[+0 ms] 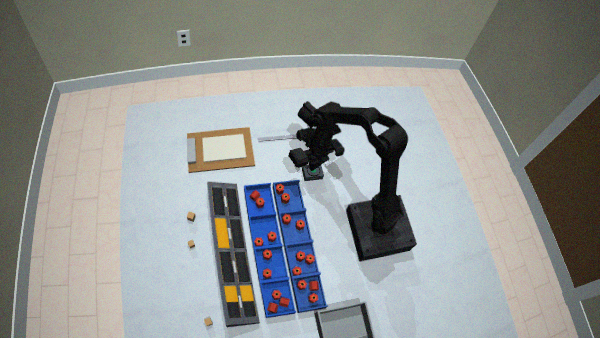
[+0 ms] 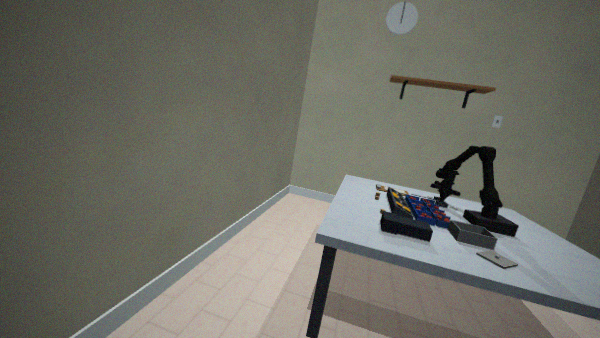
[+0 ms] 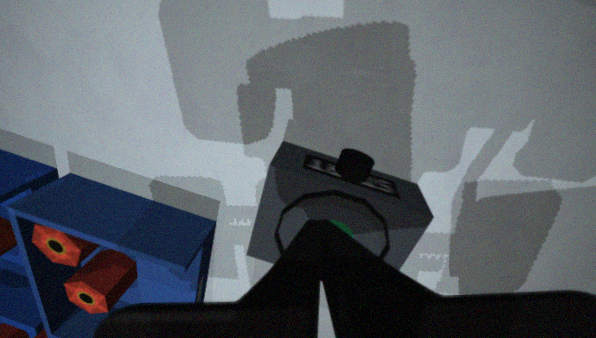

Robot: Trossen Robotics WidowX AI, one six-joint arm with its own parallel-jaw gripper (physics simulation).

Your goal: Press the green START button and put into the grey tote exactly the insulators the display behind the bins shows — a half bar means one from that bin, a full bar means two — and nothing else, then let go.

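My gripper [image 1: 313,168] [image 2: 442,200] [image 3: 317,230] is shut and empty, its tips together over the green START button [image 1: 314,171] [image 3: 344,228], hiding most of it; contact is hard to tell. The button's dark box [image 1: 313,177] [image 3: 412,206] stands beyond the bins' far end. Red insulators [image 1: 285,197] [image 3: 102,277] lie in two columns of four blue bins [image 1: 261,225] [image 3: 115,207]. The display [image 1: 242,321] is lit: a full orange bar in the second row's left window, half bars in both fourth-row windows. The grey tote [image 1: 342,324] [image 2: 470,236] shows no insulator in its visible part.
A clipboard [image 1: 220,166] and a thin metal rod [image 1: 275,138] lie near the button's side of the table. Small wooden cubes [image 1: 191,216] lie behind the display. A long dark box [image 2: 406,227] and a flat plate [image 2: 497,259] lie near the table's edge.
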